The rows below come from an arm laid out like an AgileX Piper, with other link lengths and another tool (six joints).
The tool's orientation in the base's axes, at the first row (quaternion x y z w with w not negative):
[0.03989, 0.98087, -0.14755, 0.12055]
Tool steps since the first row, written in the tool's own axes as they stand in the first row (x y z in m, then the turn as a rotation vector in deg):
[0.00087, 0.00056, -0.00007, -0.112, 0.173, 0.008]
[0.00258, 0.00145, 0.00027, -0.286, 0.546, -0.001]
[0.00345, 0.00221, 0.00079, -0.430, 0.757, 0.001]
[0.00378, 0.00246, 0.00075, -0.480, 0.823, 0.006]
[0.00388, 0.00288, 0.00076, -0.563, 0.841, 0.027]
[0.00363, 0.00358, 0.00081, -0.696, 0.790, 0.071]
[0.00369, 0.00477, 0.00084, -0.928, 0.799, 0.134]
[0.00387, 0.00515, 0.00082, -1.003, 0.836, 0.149]
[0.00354, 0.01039, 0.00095, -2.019, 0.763, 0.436]
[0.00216, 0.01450, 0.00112, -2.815, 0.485, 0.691]
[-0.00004, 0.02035, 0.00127, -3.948, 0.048, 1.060]
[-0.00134, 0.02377, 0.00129, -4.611, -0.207, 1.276]
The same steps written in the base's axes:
[-0.00079, 0.00059, -0.00031, 0.130, 0.158, -0.028]
[-0.00227, 0.00141, -0.00130, 0.339, 0.509, -0.081]
[-0.00291, 0.00202, -0.00221, 0.503, 0.703, -0.106]
[-0.00321, 0.00228, -0.00232, 0.560, 0.762, -0.117]
[-0.00326, 0.00268, -0.00247, 0.647, 0.770, -0.121]
[-0.00292, 0.00333, -0.00265, 0.779, 0.702, -0.114]
[-0.00284, 0.00445, -0.00303, 1.019, 0.682, -0.117]
[-0.00297, 0.00483, -0.00316, 1.099, 0.710, -0.123]
[-0.00203, 0.00977, -0.00467, 2.139, 0.511, -0.117]
[-0.00019, 0.01358, -0.00563, 2.935, 0.136, -0.078]
[0.00264, 0.01902, -0.00686, 4.064, -0.440, -0.016]
[0.00429, 0.02222, -0.00752, 4.725, -0.776, 0.019]

